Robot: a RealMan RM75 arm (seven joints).
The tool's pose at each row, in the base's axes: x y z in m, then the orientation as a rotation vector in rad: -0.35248 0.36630 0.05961 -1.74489 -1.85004 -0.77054; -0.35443 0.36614 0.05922 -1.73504 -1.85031 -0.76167; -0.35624 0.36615 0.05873 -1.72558 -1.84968 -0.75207; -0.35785 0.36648 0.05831 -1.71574 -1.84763 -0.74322; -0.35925 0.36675 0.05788 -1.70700 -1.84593 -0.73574; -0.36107 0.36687 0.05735 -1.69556 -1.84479 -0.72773; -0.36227 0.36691 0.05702 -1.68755 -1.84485 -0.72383; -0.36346 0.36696 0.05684 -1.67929 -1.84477 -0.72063; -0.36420 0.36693 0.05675 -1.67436 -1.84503 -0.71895; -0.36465 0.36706 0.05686 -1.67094 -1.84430 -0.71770; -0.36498 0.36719 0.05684 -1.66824 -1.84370 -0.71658; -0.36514 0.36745 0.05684 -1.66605 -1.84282 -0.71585; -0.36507 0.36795 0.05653 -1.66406 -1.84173 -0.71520
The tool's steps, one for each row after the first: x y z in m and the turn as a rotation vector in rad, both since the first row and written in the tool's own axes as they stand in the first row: -0.00024 -0.00198 0.00011 0.01096 0.00291 -0.00133; -0.00044 -0.00382 0.00041 0.02234 0.00586 -0.00181; -0.00037 -0.00544 0.00088 0.03370 0.01004 -0.00172; -0.00037 -0.00686 0.00133 0.04352 0.01378 -0.00183; -0.00051 -0.00872 0.00173 0.05504 0.01856 -0.00312; -0.00062 -0.00993 0.00196 0.06183 0.02193 -0.00500; -0.00062 -0.01113 0.00208 0.06833 0.02573 -0.00707; -0.00065 -0.01188 0.00210 0.07200 0.02789 -0.00857; -0.00045 -0.01231 0.00210 0.07477 0.02989 -0.00900; -0.00034 -0.01264 0.00219 0.07705 0.03144 -0.00930; -0.00014 -0.01279 0.00236 0.07885 0.03298 -0.00934; 0.00000 -0.01273 0.00293 0.08053 0.03456 -0.00919
